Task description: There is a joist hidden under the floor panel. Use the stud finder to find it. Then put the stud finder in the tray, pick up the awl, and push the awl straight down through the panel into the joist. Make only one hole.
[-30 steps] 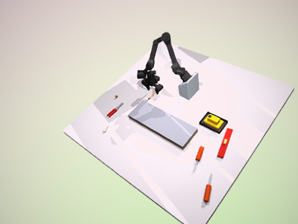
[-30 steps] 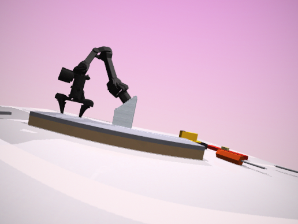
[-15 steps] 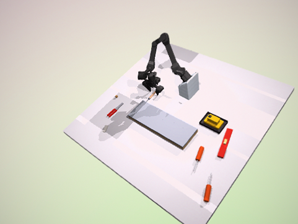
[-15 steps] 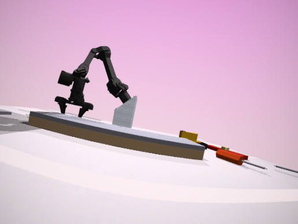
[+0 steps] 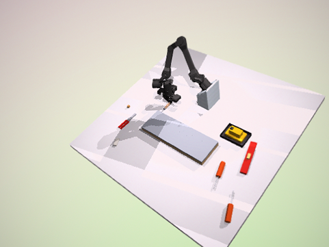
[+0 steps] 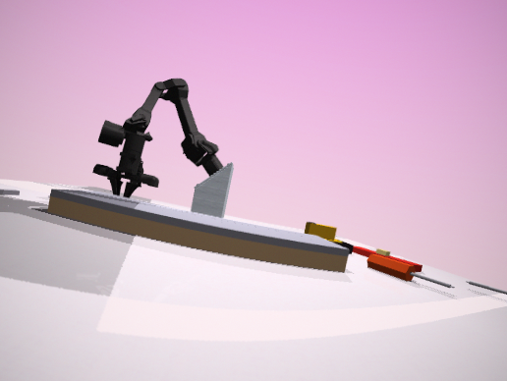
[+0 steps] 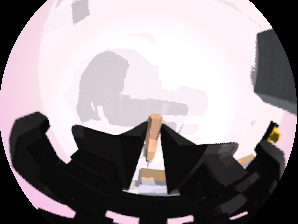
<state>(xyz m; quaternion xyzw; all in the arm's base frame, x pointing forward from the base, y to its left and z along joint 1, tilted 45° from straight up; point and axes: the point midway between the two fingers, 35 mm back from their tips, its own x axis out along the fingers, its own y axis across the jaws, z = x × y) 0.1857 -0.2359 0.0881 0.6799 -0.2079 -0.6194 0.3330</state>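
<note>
The awl lies 6 cm ahead of my gripper tip and 1 cm to the left of it. The rest, counted from my gripper tip: stud finder: 6 cm behind, 55 cm to the left, 5 cm above; small tan block: 23 cm ahead, 23 cm to the right; small white piece: 49 cm ahead, 4 cm to the right.
</note>
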